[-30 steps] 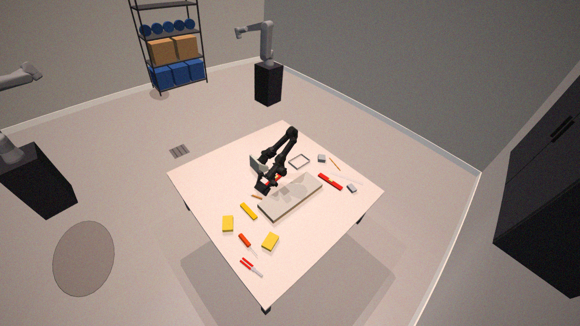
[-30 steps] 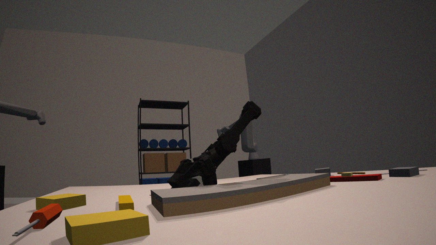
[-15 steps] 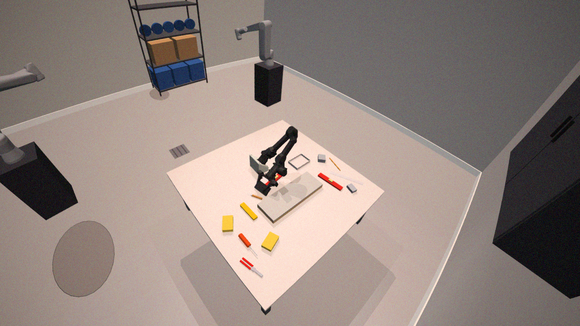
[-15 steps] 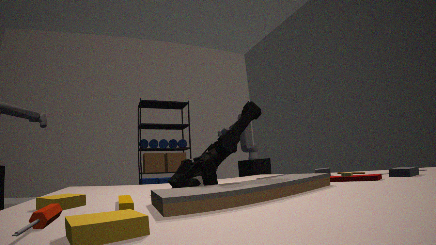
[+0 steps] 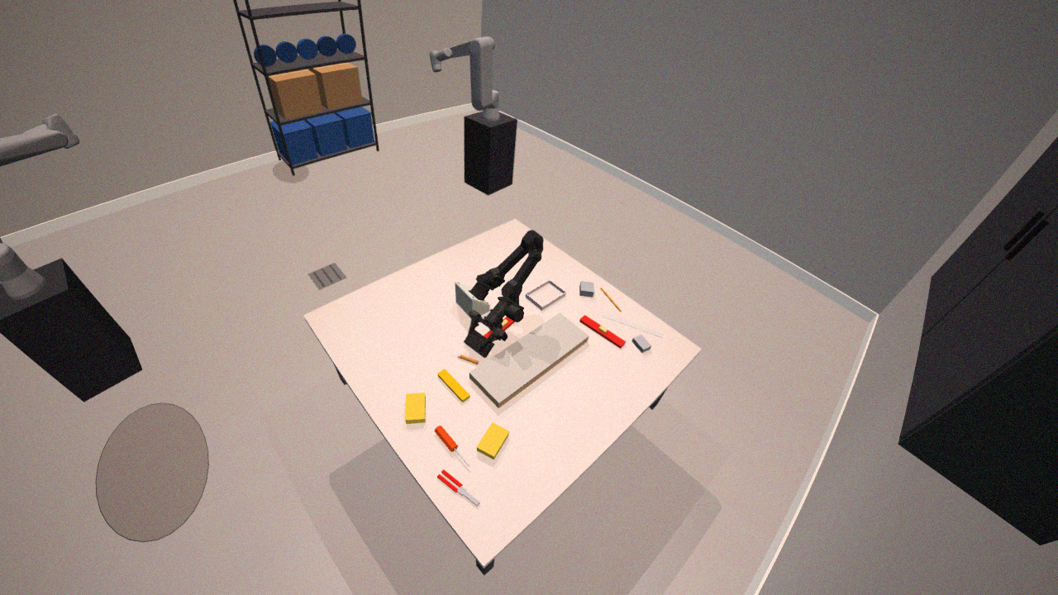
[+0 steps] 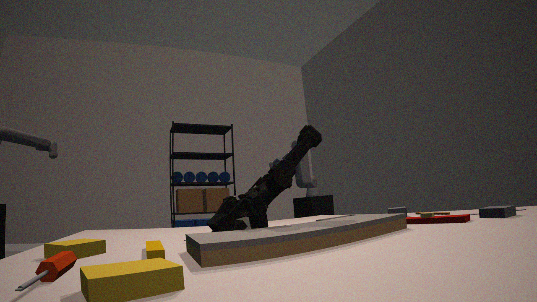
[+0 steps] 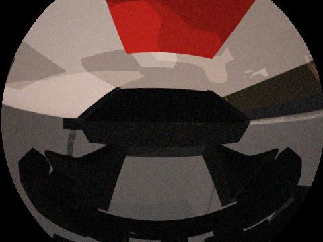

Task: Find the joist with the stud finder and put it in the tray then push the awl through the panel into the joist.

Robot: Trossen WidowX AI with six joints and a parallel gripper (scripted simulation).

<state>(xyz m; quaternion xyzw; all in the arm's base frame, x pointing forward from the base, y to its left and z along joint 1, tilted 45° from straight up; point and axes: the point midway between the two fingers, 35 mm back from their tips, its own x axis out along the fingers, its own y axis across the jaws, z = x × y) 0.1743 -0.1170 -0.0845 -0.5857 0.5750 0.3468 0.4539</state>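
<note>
My gripper tip is 1 cm short of the stud finder and 1 cm above it. Round my gripper tip: grey tray: 47 cm to the left, 5 cm below; awl: 1 cm behind, 7 cm to the right, 5 cm below; pencil: 24 cm ahead, 69 cm to the left, 6 cm below.
</note>
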